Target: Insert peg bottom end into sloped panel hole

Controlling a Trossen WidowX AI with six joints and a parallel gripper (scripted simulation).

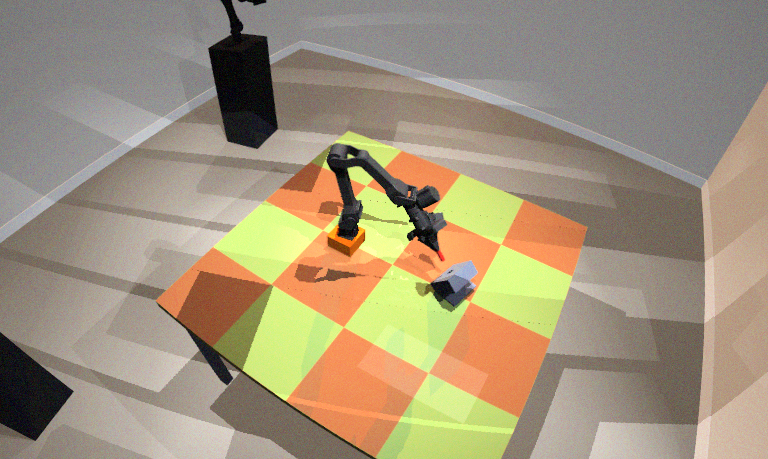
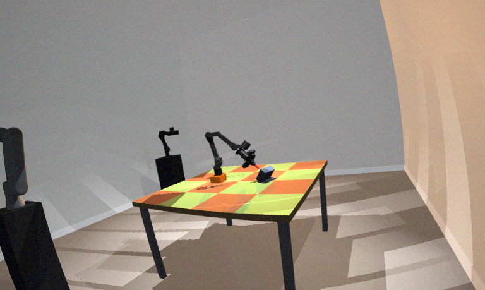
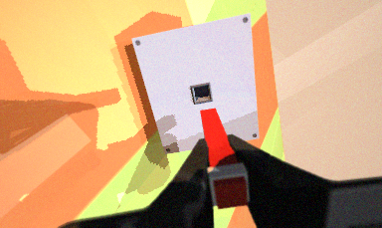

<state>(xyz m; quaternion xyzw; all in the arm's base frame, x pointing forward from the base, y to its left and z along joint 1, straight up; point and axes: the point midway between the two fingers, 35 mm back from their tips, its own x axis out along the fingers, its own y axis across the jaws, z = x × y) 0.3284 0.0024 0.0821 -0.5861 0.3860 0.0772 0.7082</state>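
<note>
My gripper tip is 80 mm short of the grey sloped panel, 40 mm to the left of it and 70 mm above it. From my gripper tip the other things lie so: red square peg 10 mm behind, 10 mm to the left, 10 mm above.
</note>
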